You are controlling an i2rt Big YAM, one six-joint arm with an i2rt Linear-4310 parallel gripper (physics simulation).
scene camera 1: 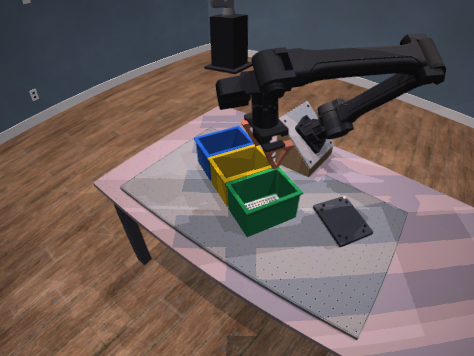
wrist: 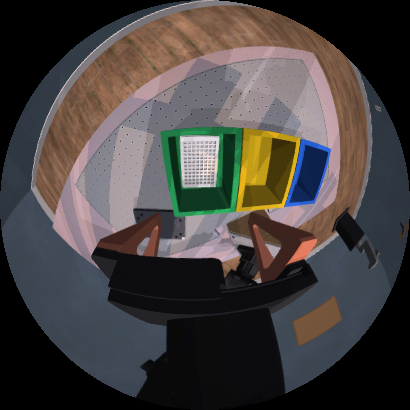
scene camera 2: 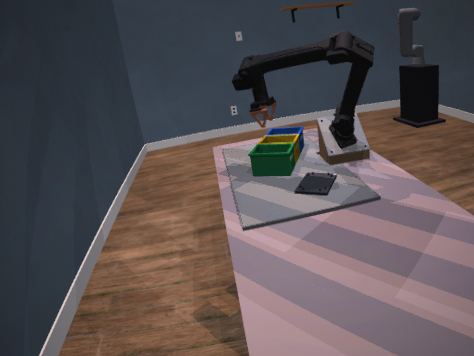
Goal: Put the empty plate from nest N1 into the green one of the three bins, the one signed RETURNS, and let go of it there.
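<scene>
The white plate, with a grid of wells, lies inside the green bin, low down and apparently flat. The bin's walls hide the plate in scene camera 2. My gripper is open and empty, pointing down above the bins, apart from the plate. The dark nest, with small pegs at its corners, has no plate on it. No label is readable on the nest or the green bin.
The yellow bin stands beside the green bin, and the blue bin is beyond it. The arm's slanted base stands behind the perforated board.
</scene>
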